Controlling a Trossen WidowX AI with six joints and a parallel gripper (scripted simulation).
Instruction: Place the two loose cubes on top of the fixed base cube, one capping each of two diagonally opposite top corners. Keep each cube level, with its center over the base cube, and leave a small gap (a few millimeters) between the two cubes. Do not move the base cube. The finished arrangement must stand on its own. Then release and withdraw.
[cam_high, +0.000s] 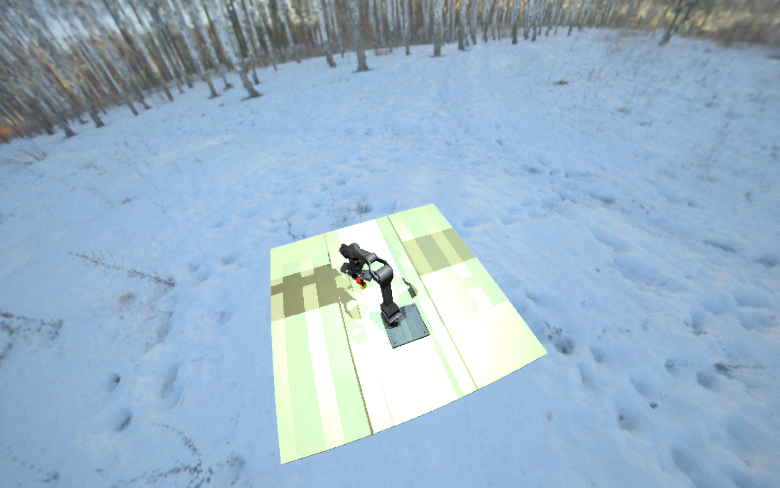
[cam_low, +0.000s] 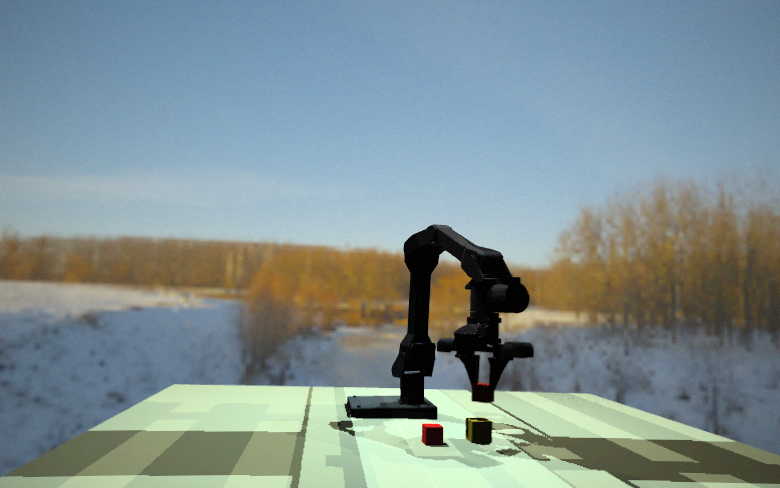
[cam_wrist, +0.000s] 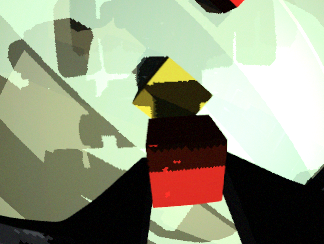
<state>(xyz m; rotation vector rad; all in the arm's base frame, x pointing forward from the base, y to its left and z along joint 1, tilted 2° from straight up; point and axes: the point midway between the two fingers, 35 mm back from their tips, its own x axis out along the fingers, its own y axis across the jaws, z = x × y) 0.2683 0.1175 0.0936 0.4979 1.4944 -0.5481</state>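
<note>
Now: the yellow base cube 20 mm ahead of my gripper tip, 10 mm to the right of it and 70 mm below it.
</note>
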